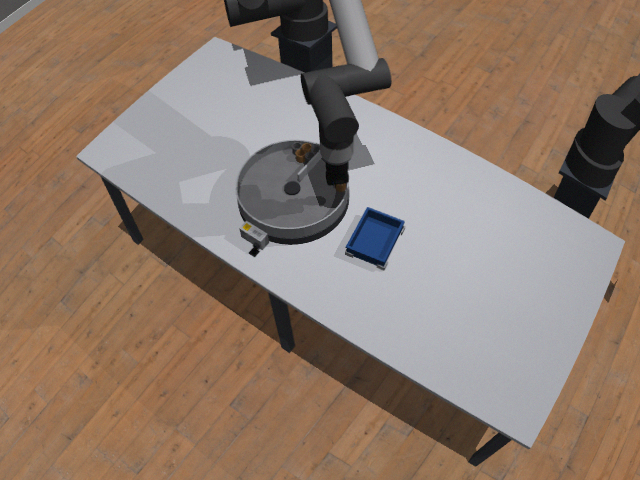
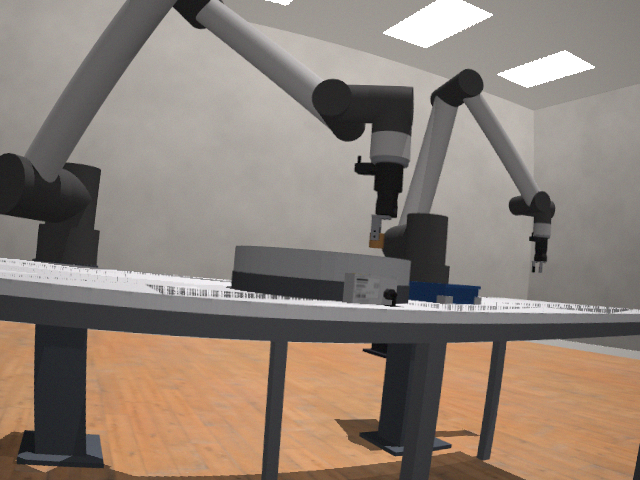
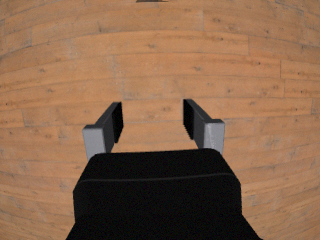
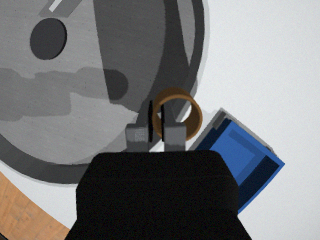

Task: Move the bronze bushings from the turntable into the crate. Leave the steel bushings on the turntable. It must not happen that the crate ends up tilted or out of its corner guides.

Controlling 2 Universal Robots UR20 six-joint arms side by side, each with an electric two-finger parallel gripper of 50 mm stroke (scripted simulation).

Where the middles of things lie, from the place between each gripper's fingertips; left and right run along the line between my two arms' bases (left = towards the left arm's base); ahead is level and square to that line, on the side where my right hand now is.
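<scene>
There's a blue crate (image 1: pixel 375 231) here, and my right hand (image 2: pixel 375 240) is 190 mm to the right of it, 30 mm short of it and 140 mm above it.
</scene>
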